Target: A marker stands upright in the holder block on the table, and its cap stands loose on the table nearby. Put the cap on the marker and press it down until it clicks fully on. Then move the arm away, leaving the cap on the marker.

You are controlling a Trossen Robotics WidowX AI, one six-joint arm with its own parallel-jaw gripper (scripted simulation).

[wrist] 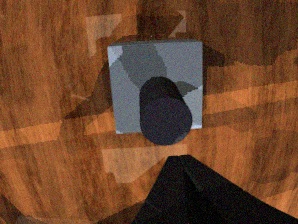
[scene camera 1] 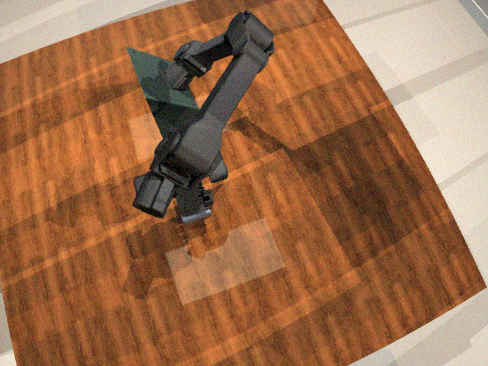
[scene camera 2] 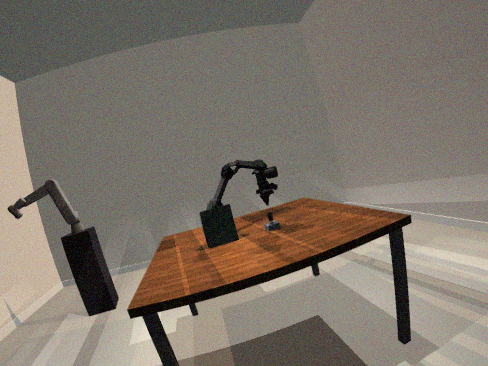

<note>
My gripper (scene camera 1: pixel 186 190) is shut, holding nothing.
My gripper shows as well in the wrist view (wrist: pixel 178 165).
</note>
